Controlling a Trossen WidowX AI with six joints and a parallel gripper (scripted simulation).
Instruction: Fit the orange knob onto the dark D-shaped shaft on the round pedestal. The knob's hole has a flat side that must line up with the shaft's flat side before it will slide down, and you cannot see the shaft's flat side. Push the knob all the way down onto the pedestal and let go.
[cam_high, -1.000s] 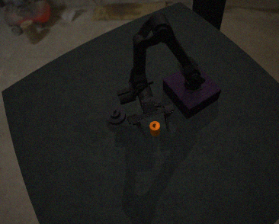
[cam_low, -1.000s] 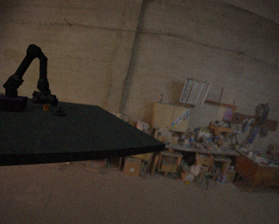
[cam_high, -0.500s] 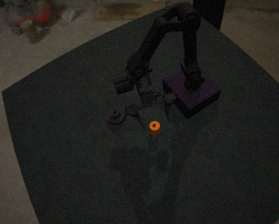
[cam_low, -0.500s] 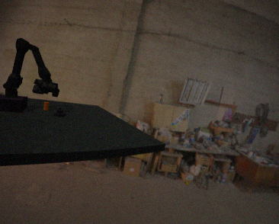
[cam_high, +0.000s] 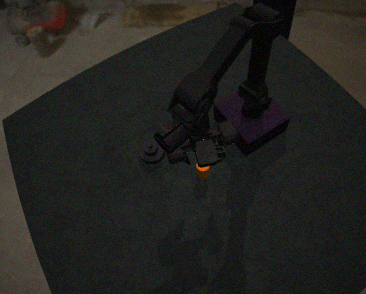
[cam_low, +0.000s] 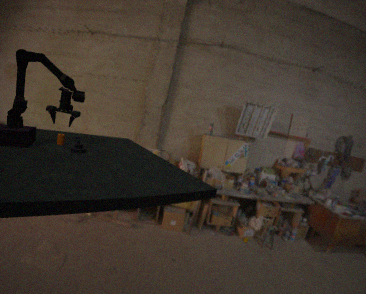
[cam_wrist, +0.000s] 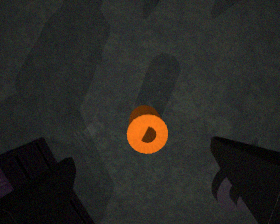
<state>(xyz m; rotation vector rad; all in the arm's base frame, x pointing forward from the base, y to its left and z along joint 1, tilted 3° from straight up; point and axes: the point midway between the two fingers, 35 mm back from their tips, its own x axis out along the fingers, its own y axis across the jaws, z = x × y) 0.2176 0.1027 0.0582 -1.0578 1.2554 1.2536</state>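
The orange knob lies 9 cm below my gripper tip and 1 cm to the right of it. The rest, counted from my gripper tip: dark shaft 14 cm to the right, 13 cm ahead, 9 cm below.
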